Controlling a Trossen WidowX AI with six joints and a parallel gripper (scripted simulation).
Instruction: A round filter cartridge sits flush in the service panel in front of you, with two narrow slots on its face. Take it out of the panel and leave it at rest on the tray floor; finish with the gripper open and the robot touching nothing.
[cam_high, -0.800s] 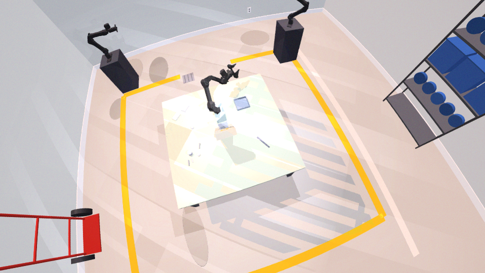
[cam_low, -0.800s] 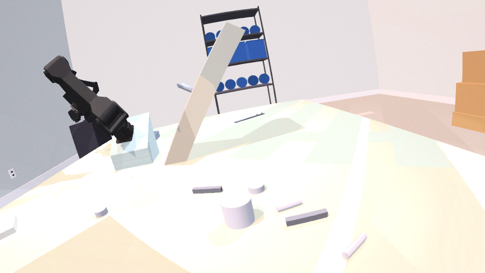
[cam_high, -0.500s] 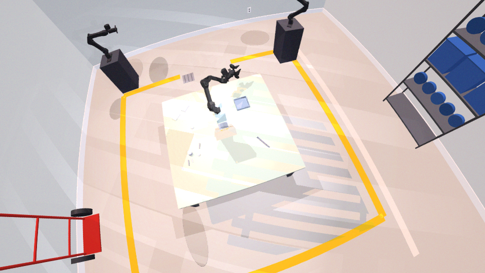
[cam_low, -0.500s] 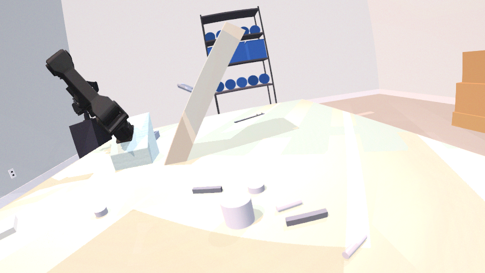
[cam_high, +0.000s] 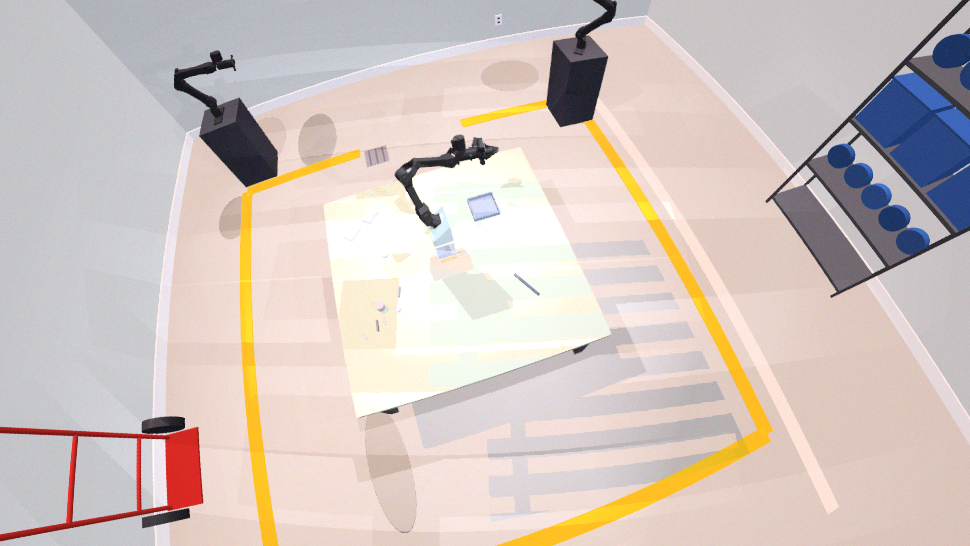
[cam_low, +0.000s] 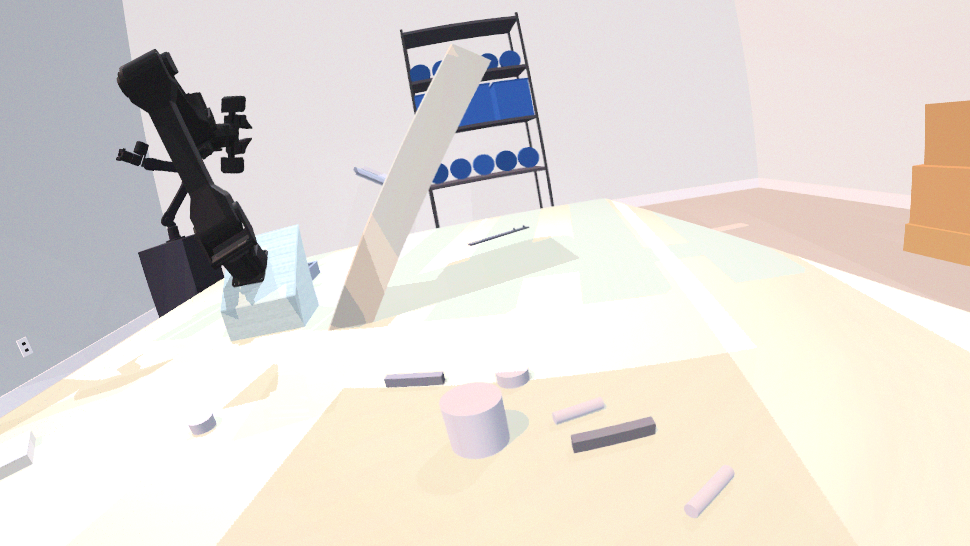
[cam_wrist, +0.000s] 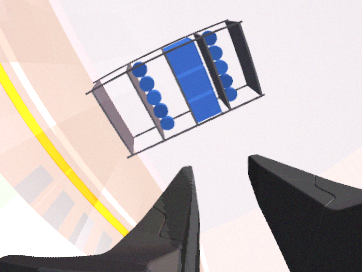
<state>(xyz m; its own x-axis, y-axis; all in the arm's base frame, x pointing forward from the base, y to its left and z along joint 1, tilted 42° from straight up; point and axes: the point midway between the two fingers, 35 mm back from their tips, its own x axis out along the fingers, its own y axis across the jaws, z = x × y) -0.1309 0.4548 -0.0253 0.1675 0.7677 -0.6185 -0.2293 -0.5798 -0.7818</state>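
Now: gripper tip 47 cm short of the filter cartridge, 39 cm to the left of it and 12 cm above it. Round my gripper tip: tray: 5 cm ahead, 11 cm to the right, 38 cm below.
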